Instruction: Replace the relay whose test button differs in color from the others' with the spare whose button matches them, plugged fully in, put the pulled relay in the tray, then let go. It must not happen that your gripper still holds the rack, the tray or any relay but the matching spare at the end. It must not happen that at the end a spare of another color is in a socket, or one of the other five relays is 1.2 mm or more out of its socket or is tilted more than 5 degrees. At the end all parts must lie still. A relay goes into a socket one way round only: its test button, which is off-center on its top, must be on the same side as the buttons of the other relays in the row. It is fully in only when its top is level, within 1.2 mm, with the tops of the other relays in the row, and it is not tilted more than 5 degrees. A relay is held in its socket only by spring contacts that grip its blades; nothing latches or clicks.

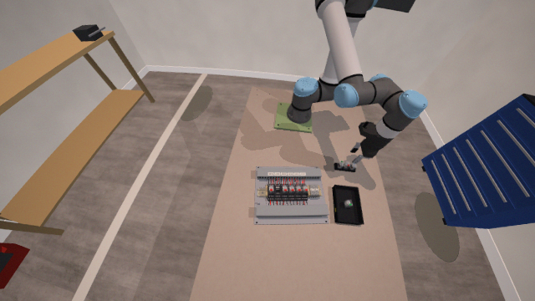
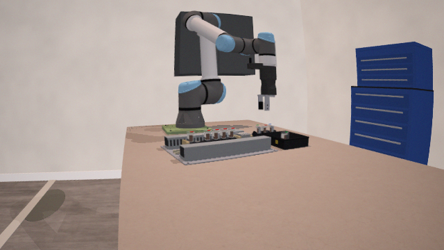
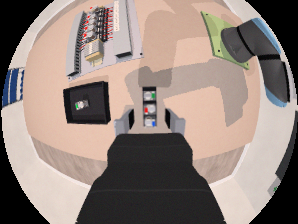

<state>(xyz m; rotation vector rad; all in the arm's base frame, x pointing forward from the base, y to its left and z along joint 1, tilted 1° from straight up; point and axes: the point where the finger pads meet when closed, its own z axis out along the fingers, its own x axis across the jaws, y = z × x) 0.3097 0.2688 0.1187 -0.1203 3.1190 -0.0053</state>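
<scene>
My hand is 120 mm above the black spare holder and 10 mm to the right of it. Round my hand: grey panel: 260 mm to the right, 190 mm ahead, 130 mm below; black tray: 190 mm ahead, 110 mm below.
</scene>
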